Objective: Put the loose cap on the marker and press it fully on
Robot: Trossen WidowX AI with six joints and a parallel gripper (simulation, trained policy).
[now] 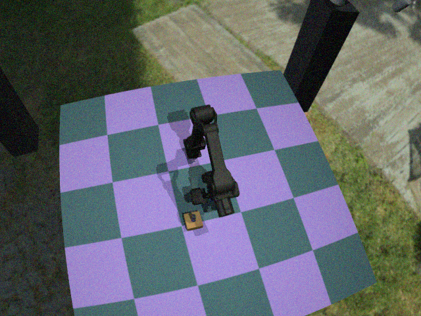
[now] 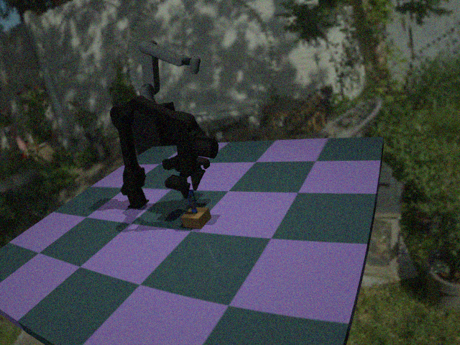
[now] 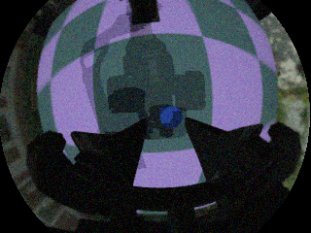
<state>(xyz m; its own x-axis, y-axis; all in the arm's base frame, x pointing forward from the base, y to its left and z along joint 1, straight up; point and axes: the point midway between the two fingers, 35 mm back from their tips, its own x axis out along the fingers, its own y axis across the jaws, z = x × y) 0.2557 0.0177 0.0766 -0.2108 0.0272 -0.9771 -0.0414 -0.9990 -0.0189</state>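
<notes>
My gripper tip is now 10 mm past the blue cap, 10 mm to the right of it and 20 mm above it. Round my gripper tip: dark marker 80 mm ahead, 100 mm to the right, 30 mm above; then orange holder block 80 mm ahead, 100 mm to the right, 30 mm below.
</notes>
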